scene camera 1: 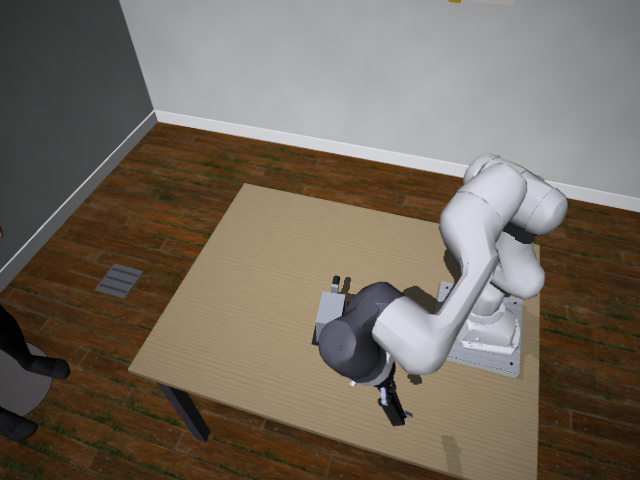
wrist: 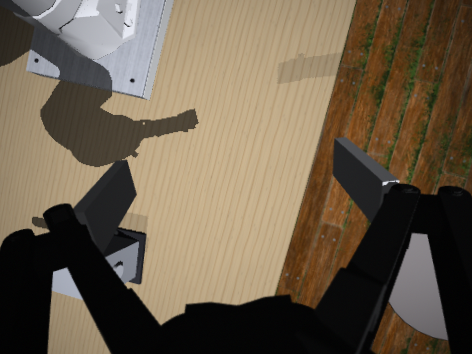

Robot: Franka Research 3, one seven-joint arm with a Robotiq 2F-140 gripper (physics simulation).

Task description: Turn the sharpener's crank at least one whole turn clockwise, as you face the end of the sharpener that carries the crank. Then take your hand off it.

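The sharpener (scene camera 1: pixel 329 308) (wrist: pixel 131 262) is a light grey block on a dark base, standing on the table. In the scene view its crank (scene camera 1: pixel 335 284), with a black knob, sticks out at the far end, knob pointing away from the near table edge. The arm's dark wrist covers part of the sharpener's near right side there. In the wrist view the left finger covers part of the sharpener, and the crank cannot be made out. My gripper (scene camera 1: pixel 386 401) (wrist: pixel 232 167) is wide open and empty, above the table to the near right of the sharpener, apart from the crank.
The table (scene camera 1: pixel 248 248) (wrist: pixel 235 150) carries the robot's metal base plate (scene camera 1: pixel 480 365) (wrist: pixel 140 85) at the right in the scene view. The arm's dark wrist (scene camera 1: pixel 351 341) hangs beside and partly over the sharpener. A grey floor grate (scene camera 1: pixel 119 280) lies left of the table.
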